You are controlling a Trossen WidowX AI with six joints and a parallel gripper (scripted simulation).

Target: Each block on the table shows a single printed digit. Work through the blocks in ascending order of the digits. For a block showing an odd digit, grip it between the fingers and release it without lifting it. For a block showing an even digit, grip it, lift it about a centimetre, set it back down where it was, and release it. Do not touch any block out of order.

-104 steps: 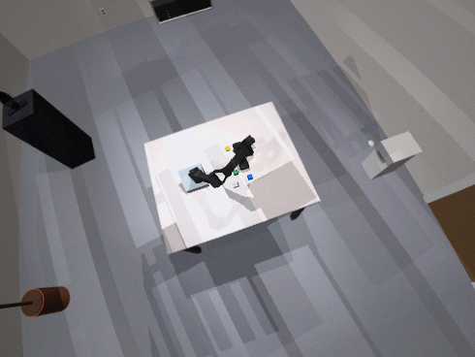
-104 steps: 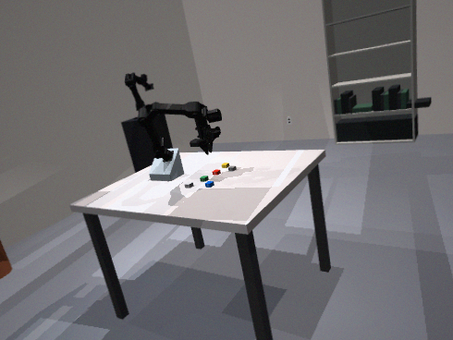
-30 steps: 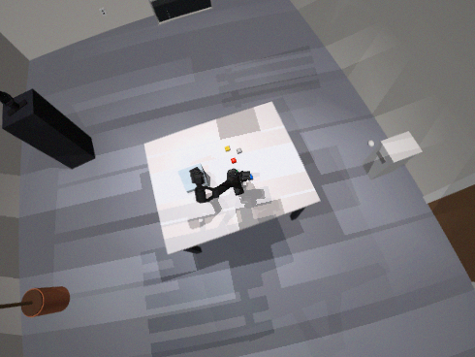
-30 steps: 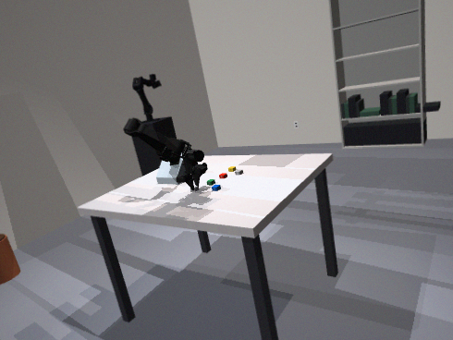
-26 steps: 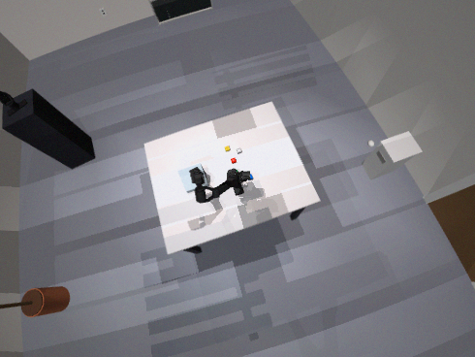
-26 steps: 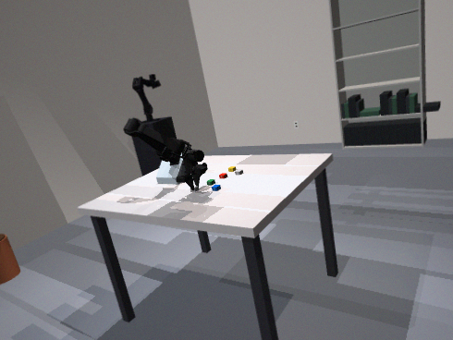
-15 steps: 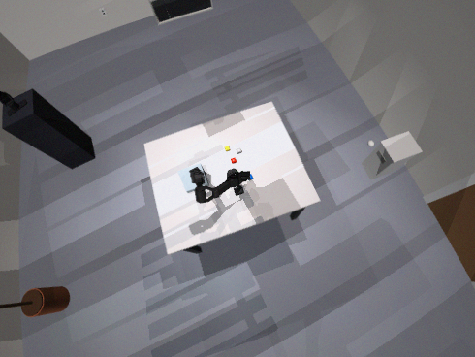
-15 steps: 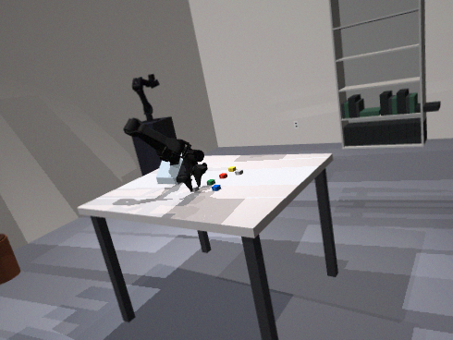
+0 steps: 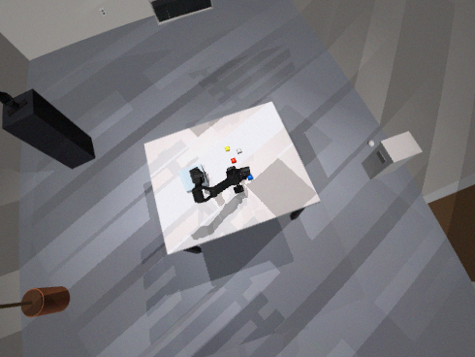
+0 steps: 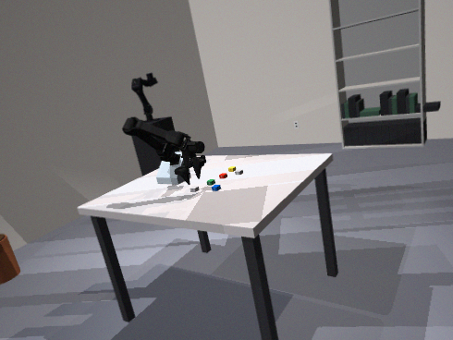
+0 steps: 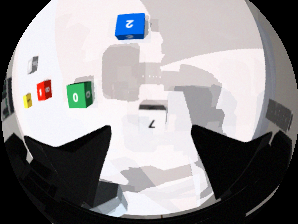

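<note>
My gripper tip is now 6 cm short of the red block, 19 cm to the right of it and 4 cm above it. Round my gripper tip: green block: 4 cm ahead, 9 cm to the left, 4 cm below; then blue block: 11 cm ahead, 2 cm to the left, 4 cm below; then grey block: 13 cm ahead, 24 cm to the left, 4 cm below.
</note>
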